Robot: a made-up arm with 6 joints. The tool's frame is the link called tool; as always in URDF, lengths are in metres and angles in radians.
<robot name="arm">
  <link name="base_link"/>
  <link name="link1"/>
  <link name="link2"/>
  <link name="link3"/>
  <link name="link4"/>
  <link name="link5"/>
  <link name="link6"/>
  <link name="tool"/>
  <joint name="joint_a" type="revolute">
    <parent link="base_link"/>
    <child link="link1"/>
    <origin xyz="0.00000 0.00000 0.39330"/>
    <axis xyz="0 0 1"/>
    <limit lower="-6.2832" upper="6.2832"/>
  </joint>
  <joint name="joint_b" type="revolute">
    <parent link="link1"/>
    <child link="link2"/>
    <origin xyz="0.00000 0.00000 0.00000"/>
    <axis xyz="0 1 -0.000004"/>
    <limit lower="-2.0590" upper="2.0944"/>
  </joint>
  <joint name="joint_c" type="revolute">
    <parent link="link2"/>
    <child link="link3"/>
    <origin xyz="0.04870 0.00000 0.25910"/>
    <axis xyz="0 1 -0.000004"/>
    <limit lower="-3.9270" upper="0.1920"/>
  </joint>
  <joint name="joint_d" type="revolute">
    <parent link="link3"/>
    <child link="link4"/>
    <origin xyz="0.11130 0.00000 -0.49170"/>
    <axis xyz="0 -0.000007 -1"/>
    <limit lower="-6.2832" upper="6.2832"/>
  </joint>
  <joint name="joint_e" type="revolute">
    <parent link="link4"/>
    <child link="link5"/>
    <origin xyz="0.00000 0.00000 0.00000"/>
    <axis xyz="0 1 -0.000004"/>
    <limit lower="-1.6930" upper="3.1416"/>
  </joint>
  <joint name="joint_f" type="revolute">
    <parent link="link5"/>
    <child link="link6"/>
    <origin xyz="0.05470 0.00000 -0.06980"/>
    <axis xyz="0 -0.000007 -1"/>
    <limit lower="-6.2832" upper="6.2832"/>
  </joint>
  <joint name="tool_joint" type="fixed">
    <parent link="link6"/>
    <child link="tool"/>
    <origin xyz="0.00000 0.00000 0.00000" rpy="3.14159 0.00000 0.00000"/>
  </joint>
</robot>
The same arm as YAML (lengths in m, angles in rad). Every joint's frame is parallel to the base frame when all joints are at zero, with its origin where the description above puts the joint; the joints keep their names.
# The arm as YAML. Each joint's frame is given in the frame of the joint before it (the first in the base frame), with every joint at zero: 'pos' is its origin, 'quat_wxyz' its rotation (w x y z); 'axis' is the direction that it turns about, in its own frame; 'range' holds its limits. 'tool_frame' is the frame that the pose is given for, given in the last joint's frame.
length_unit: m
angle_unit: rad
joints:
  - joint: joint_a
    pos: [0.0, 0.0, 0.3933]
    quat_wxyz: [1.0, 0.0, 0.0, 0.0]
    axis: "+z"
    range: [-6.2832, 6.2832]
  - joint: joint_b
    pos: [0.0, 0.0, 0.0]
    quat_wxyz: [1.0, 0.0, 0.0, 0.0]
    axis: "+y"
    range: [-2.059, 2.0944]
  - joint: joint_c
    pos: [0.0487, 0.0, 0.2591]
    quat_wxyz: [1.0, 0.0, 0.0, 0.0]
    axis: "+y"
    range: [-3.927, 0.192]
  - joint: joint_d
    pos: [0.1113, 0.0, -0.4917]
    quat_wxyz: [1.0, 0.0, 0.0, 0.0]
    axis: "-z"
    range: [-6.2832, 6.2832]
  - joint: joint_e
    pos: [0.0, 0.0, 0.0]
    quat_wxyz: [1.0, 0.0, 0.0, 0.0]
    axis: "+y"
    range: [-1.693, 3.1416]
  - joint: joint_f
    pos: [0.0547, 0.0, -0.0698]
    quat_wxyz: [1.0, 0.0, 0.0, 0.0]
    axis: "-z"
    range: [-6.2832, 6.2832]
tool_frame:
  pos: [0.0, 0.0, 0.0]
  quat_wxyz: [0.000001, 1.000004, 0.0, 0.0]

